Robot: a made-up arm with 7 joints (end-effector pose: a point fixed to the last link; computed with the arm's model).
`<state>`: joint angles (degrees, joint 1 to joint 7).
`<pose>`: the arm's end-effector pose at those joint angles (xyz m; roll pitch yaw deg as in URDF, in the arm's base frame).
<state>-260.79 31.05 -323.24 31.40 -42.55 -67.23 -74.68</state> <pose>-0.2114 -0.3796 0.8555 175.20 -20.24 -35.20</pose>
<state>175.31 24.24 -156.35 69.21 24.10 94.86 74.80</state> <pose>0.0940 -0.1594 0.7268 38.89 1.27 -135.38</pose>
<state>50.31 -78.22 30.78 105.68 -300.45 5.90 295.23</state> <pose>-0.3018 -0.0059 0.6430 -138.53 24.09 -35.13</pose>
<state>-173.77 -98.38 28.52 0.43 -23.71 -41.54 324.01</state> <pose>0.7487 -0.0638 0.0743 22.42 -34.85 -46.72</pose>
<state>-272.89 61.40 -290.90 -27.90 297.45 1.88 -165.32</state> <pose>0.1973 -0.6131 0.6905 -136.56 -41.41 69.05</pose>
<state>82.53 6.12 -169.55 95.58 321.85 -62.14 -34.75</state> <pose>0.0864 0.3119 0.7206 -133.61 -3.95 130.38</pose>
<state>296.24 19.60 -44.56 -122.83 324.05 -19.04 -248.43</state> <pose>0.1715 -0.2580 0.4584 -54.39 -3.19 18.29</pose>
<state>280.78 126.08 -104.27 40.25 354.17 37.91 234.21</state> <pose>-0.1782 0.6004 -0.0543 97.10 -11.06 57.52</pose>
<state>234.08 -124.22 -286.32 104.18 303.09 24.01 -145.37</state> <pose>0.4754 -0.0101 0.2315 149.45 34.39 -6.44</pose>
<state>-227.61 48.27 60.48 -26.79 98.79 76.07 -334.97</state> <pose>-0.1998 -0.3269 0.8475 167.36 33.89 52.35</pose>
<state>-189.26 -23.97 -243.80 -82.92 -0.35 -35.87 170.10</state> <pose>0.0526 -0.3505 0.6630 35.26 69.63 101.55</pose>
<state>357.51 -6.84 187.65 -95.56 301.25 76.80 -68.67</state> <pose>0.2770 -0.1261 0.7036 141.01 50.29 -127.05</pose>
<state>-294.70 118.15 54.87 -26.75 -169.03 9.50 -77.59</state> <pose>0.4351 -0.5864 0.0212 73.23 -68.64 -109.48</pose>
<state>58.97 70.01 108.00 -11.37 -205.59 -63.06 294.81</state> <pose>0.3328 -0.6298 0.4955 -113.52 -80.65 2.51</pose>
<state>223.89 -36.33 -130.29 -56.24 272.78 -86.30 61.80</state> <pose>0.1730 0.0177 0.8631 -138.45 -50.33 -51.33</pose>
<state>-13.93 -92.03 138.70 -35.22 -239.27 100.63 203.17</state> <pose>-0.6156 0.0608 0.3308 -71.73 1.32 165.96</pose>
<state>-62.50 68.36 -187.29 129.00 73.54 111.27 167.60</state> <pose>-0.0195 0.1264 0.5196 -68.46 -35.43 -139.04</pose>
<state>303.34 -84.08 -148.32 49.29 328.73 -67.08 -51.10</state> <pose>-0.5049 -0.4893 0.1918 -131.89 38.55 -82.58</pose>
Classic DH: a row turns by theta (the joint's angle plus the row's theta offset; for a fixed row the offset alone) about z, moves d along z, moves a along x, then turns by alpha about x. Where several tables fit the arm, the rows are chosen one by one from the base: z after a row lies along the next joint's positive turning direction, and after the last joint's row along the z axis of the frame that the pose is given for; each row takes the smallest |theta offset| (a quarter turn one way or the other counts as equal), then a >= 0, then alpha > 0; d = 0 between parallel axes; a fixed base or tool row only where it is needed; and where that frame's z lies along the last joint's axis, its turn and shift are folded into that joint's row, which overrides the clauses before.
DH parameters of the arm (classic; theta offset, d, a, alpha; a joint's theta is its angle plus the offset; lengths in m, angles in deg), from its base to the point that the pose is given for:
base (fixed): 0 0 0 180
joint 1: 0 -0.2633 0 90
joint 2: 0 -0.0121 0 -90
joint 3: 0 -0.38 0 90
joint 4: 0 -0.0116 0 -90
joint 5: 0 -0.3059 0 90
joint 6: 0 -0.0004 0 -90
joint 7: 0 -0.1127 0 0

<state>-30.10 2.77 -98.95 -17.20 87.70 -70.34 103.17</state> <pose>0.0292 -0.1352 0.9732 -114.07 29.85 -55.00</pose>
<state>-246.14 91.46 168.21 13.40 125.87 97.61 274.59</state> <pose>-0.1950 -0.6559 0.2702 -27.60 -61.78 7.13</pose>
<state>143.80 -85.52 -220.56 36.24 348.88 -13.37 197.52</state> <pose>0.5130 0.5558 0.1388 65.14 -52.81 -20.32</pose>
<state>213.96 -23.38 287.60 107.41 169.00 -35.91 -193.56</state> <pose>-0.2011 -0.2637 0.4889 2.48 45.76 27.22</pose>
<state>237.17 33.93 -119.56 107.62 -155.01 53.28 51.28</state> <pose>-0.2662 -0.1511 0.6673 -152.82 -25.00 10.78</pose>
